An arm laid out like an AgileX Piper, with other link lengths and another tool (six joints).
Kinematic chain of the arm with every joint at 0, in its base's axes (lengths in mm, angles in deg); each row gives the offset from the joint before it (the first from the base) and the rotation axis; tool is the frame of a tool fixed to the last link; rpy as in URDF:
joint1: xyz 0 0 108.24 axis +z
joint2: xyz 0 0 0 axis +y
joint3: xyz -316.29 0 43.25 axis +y
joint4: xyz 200.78 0 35.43 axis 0.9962 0 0.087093
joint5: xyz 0 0 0 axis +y
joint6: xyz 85.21 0 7.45 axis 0.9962 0 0.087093
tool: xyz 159.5 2 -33.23 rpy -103.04 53.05 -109.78
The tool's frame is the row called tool.
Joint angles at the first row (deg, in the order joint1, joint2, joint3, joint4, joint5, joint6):
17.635 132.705 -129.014 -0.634 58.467 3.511
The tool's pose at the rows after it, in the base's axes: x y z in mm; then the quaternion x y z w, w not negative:
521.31 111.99 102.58 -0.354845 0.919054 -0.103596 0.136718
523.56 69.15 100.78 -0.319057 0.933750 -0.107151 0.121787
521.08 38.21 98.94 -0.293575 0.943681 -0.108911 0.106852
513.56 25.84 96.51 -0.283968 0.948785 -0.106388 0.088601
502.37 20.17 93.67 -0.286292 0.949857 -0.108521 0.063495
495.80 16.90 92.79 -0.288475 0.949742 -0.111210 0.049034
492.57 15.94 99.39 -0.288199 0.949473 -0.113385 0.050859
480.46 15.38 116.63 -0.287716 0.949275 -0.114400 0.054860
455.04 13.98 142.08 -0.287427 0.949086 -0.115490 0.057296
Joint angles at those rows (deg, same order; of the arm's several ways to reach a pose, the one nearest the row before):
11.925 132.705 -129.016 -0.741 60.317 3.511
7.341 132.704 -129.011 -0.778 61.571 3.511
4.066 132.704 -129.010 -0.900 62.949 3.512
2.787 132.703 -129.010 -0.988 64.958 3.616
2.641 132.703 -129.010 -1.863 67.703 3.479
2.641 132.648 -129.009 -2.529 69.300 3.350
2.641 131.468 -128.205 -2.720 69.409 3.351
2.641 127.775 -124.989 -2.720 69.409 3.350
2.640 121.311 -118.789 -2.772 69.369 3.349

